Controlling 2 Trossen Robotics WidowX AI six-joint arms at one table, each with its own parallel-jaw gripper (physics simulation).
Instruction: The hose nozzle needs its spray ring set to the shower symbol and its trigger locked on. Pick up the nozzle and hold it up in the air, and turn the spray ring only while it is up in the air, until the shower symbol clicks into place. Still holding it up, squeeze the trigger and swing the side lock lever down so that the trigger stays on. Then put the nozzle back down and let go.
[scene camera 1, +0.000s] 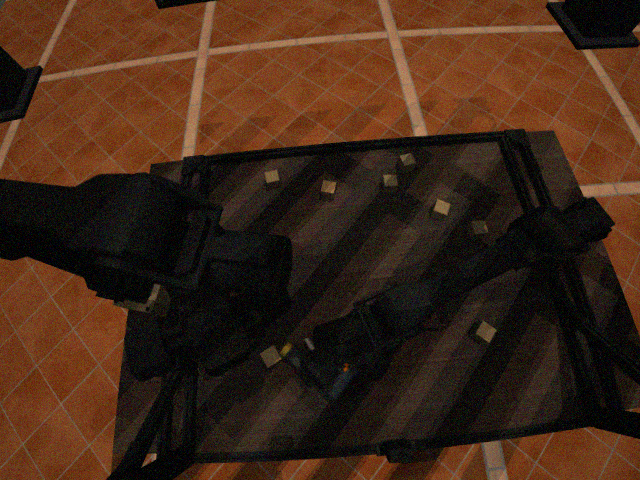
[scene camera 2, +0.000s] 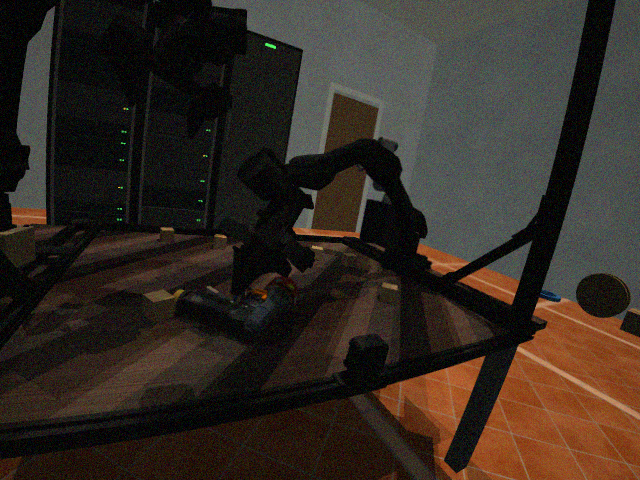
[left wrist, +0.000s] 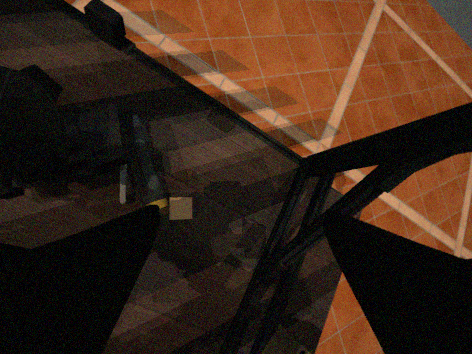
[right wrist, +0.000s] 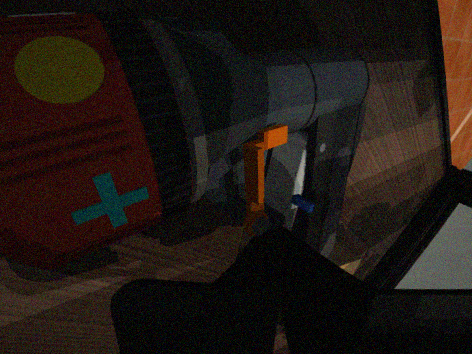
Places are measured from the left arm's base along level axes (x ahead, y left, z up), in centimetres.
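Pixels of known places: left gripper, fingertip midpoint: (scene camera 2: 163, 122) (left wrist: 242, 215); right gripper, fingertip midpoint: (scene camera 2: 233, 295) (left wrist: 112, 167) (right wrist: 269, 231); left arm's base at its link origin: (scene camera 1: 138, 287); right arm's base at its link origin: (scene camera 2: 406, 252).
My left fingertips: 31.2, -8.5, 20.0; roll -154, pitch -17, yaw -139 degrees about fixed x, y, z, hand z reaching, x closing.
Note:
For each thing: its top centre in the pictures, then the offset to it from my left fingertips, as dx, dy, dz. "spot": a spot on its surface instead.
- dark blue-grey nozzle at a spot on its surface: (right wrist: 337, 87) (scene camera 2: 259, 312) (scene camera 1: 338, 387) spot: +16.0, -2.7, -24.7
- orange lock lever at its top centre: (right wrist: 275, 192) (scene camera 2: 256, 290) (scene camera 1: 340, 362) +15.4, +2.2, -23.3
- pale trigger at its top centre: (right wrist: 287, 235) (left wrist: 122, 170) (scene camera 2: 226, 296) (scene camera 1: 318, 357) +10.7, +2.3, -24.8
- wooden block at its top centre: (right wrist: 341, 279) (left wrist: 181, 208) (scene camera 2: 158, 295) (scene camera 1: 270, 356) +0.7, +0.5, -24.9
- nozzle's yellow handle end at a spot on its surface: (left wrist: 159, 203) (scene camera 1: 285, 351) spot: +3.5, +2.1, -24.8
The dark blue-grey nozzle (scene camera 1: 341, 383) (scene camera 2: 266, 316) (left wrist: 143, 147) (right wrist: 337, 87) lies on the table. Its red spray ring (right wrist: 40, 200) shows a yellow disc and a teal cross in the right wrist view; no shower symbol is recognisable there. The orange lock lever (scene camera 1: 345, 367) (scene camera 2: 260, 294) (right wrist: 254, 175) stands out from its side. The pale trigger (scene camera 1: 309, 343) (scene camera 2: 219, 293) (left wrist: 123, 185) is partly hidden by my fingers in the right wrist view. My right gripper (scene camera 2: 237, 289) (right wrist: 269, 231) is shut and empty, close beside the trigger and handle. My left gripper (left wrist: 242, 215) is open and empty, high above the table's left side.
A wooden block (scene camera 1: 270, 356) (scene camera 2: 160, 303) (left wrist: 180, 208) lies near the nozzle's yellow handle end (scene camera 1: 285, 349) (left wrist: 159, 203). Another block (scene camera 1: 485, 331) (scene camera 2: 388, 291) lies to the right, and several are farther back. Dark frame rails (scene camera 1: 310, 149) border the table.

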